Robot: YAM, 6 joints.
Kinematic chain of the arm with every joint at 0, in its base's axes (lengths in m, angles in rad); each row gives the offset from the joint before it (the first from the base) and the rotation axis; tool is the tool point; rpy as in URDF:
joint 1: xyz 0 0 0.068 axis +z
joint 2: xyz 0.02 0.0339 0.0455 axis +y
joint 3: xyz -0.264 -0.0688 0 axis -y
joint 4: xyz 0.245 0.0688 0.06 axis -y
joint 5: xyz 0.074 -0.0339 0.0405 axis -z
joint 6: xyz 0.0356 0 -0.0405 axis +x
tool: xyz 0 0 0 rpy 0 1.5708 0
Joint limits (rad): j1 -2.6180..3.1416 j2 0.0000..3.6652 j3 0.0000..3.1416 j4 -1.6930..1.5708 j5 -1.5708..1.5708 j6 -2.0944..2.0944
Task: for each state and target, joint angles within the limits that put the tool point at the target. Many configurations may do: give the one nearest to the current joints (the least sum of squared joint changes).
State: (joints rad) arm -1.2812 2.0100 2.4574 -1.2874 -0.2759 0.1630
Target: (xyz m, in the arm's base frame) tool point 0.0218 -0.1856 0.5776
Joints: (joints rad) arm -1.4994 1.5423 2.5766 -1.4218 -0.2411 0.1630
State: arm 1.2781 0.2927 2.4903 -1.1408 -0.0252 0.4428
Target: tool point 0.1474 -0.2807 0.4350
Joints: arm 2.0475 0.2300 2.2700 -1.3476 0.0605 0.4428
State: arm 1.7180 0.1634 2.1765 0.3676 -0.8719 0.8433
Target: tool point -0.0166 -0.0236 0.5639
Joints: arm 1.8400 0.5892 1.4114 0.1376 -0.6762 0.8433
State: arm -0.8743 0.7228 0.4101 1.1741 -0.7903 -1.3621
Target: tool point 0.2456 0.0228 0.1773
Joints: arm -0.0120 1.4111 0.3353 0.9766 -0.8082 -1.3621
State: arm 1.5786 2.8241 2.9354 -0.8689 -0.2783 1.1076
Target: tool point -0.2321 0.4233 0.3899
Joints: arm 2.0484 2.4326 2.9616 -1.2482 -0.3300 1.1076
